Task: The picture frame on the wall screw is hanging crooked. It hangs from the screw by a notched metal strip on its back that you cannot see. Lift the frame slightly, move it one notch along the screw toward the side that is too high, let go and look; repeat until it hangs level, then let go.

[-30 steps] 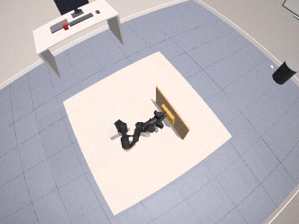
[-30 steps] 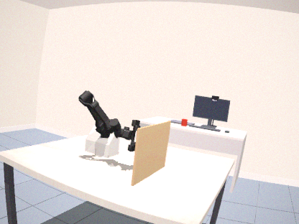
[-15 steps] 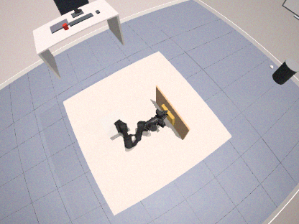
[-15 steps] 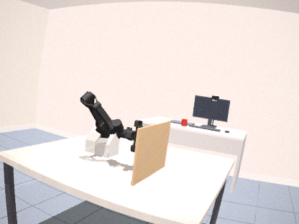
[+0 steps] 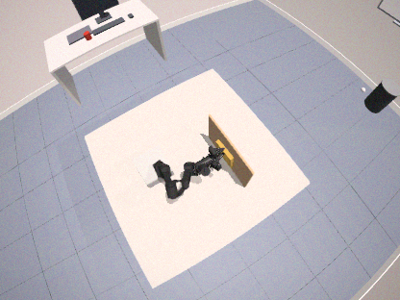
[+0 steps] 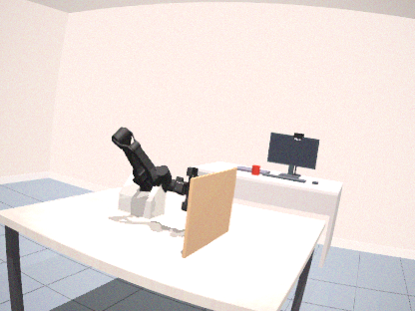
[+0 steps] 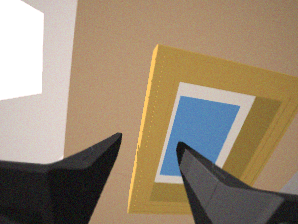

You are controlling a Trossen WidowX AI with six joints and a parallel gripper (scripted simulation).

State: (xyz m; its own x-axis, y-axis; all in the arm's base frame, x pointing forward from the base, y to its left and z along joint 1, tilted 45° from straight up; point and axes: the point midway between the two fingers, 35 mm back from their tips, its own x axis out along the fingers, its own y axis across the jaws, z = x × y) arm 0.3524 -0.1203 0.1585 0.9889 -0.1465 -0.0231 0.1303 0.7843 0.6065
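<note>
The picture frame is 1 cm ahead of my gripper tip and 5 cm below it. The rest, counted from my gripper tip: wall board (2 cm ahead, 1 cm to the right, 6 cm below).
</note>
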